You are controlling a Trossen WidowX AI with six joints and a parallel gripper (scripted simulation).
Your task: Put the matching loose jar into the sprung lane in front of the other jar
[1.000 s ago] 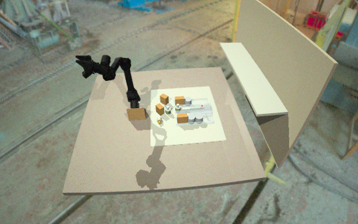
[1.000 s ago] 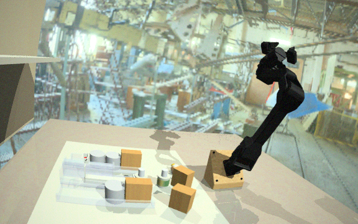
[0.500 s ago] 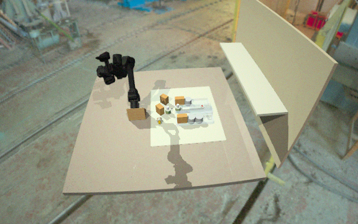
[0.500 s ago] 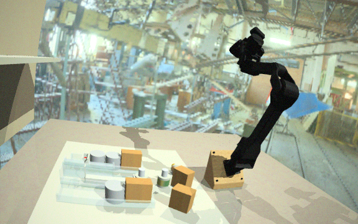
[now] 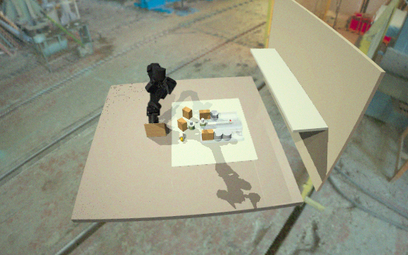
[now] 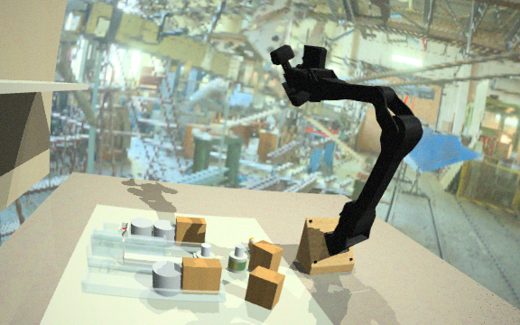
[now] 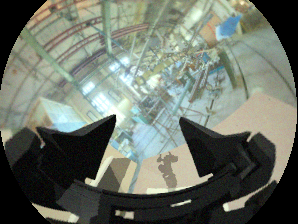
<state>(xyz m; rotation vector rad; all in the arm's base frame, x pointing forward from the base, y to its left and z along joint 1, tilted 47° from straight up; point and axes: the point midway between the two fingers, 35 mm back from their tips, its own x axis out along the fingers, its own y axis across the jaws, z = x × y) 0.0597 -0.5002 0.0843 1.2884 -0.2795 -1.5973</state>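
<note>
My gripper tip is now 47 cm above the yellow jar, 21 cm to the right of it and 7 cm short of it. Also, from my gripper tip: red mark (42 cm below, 42 cm ahead, 25 cm to the left); pusher plate (44 cm below, 34 cm ahead, 27 cm to the left); clear sprung lane (47 cm below, 38 cm ahead, 27 cm to the left).
</note>
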